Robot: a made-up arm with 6 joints.
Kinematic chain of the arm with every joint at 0, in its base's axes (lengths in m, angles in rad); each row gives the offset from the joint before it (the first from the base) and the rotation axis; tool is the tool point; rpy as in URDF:
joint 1: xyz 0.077 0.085 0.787 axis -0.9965 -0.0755 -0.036
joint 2: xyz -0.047 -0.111 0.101 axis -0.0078 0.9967 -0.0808
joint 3: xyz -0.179 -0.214 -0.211 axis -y
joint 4: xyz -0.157 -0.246 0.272 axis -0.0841 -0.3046 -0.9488
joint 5: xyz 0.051 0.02 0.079 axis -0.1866 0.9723 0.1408
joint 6: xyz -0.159 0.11 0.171 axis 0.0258 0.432 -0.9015
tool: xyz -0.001 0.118 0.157 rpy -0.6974 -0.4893 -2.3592
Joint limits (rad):
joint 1: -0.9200..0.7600
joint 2: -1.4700..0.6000
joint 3: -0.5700..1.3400
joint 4: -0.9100..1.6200
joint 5: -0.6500..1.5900
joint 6: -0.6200..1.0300
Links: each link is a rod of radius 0.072 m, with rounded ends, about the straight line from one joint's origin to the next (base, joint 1, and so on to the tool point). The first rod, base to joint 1, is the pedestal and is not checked.
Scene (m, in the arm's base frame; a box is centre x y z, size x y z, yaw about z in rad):
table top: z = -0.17
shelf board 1: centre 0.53 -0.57 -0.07 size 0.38 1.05 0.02 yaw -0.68
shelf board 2: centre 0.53 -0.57 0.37 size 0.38 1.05 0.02 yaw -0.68
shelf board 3: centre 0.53 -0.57 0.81 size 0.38 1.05 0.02 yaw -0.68
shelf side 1: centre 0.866 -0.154 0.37 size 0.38 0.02 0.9 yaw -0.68
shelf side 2: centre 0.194 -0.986 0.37 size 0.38 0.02 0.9 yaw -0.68
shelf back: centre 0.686 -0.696 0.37 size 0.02 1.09 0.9 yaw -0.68
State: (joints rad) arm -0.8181 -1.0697 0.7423 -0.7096 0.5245 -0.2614
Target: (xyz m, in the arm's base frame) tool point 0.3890 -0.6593 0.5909
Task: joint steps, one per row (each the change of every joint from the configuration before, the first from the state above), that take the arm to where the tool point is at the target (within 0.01 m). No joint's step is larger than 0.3 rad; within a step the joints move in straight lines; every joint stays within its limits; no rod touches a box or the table.
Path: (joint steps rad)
1: -0.0204 0.2786 -0.2356 0.1703 0.2131 -0.0717
2: -0.0204 0.2785 -0.2355 0.1703 0.2131 -0.0717
3: -0.0203 0.2786 -0.2356 0.1703 0.2131 -0.0718
4: -0.0204 0.2785 -0.2355 0.1703 0.2131 -0.0717
5: -0.0204 0.2786 -0.2356 0.1703 0.2131 -0.0717
6: 0.0223 -0.0496 -0.0269 0.2670 0.0000 0.0079
7: 0.0223 -0.0496 -0.0269 0.2671 0.0000 0.0080
8: 0.0223 -0.0496 -0.0269 0.2671 0.0000 0.0079
9: 0.0222 -0.0496 -0.0269 0.2671 0.0000 0.0079
10: 0.0223 -0.0495 -0.0269 0.2670 0.0000 0.0080

